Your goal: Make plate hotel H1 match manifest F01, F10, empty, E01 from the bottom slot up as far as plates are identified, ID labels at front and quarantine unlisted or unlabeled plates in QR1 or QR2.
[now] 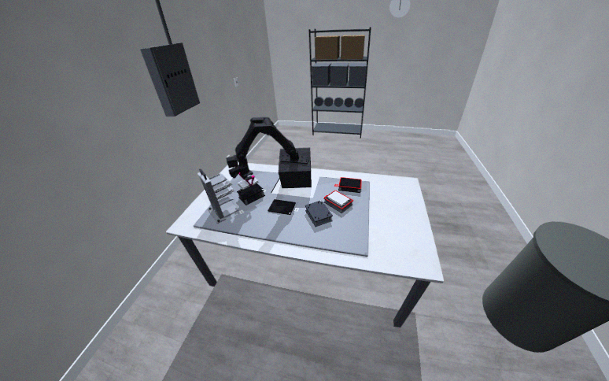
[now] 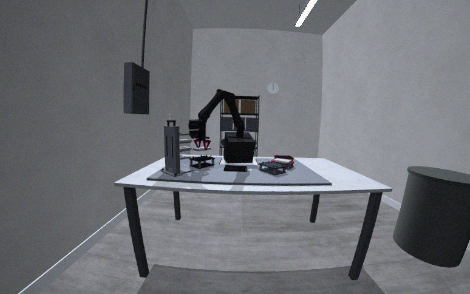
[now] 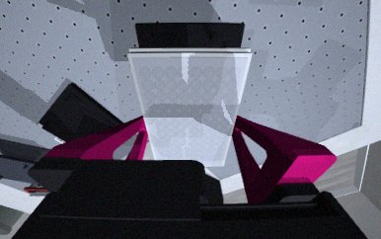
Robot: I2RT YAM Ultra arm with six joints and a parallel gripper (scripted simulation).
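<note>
My hand is 80 mm above the black regrip nest. Round my hand: H1 tag 170 mm ahead, 130 mm below, 10 mm to the right.
</note>
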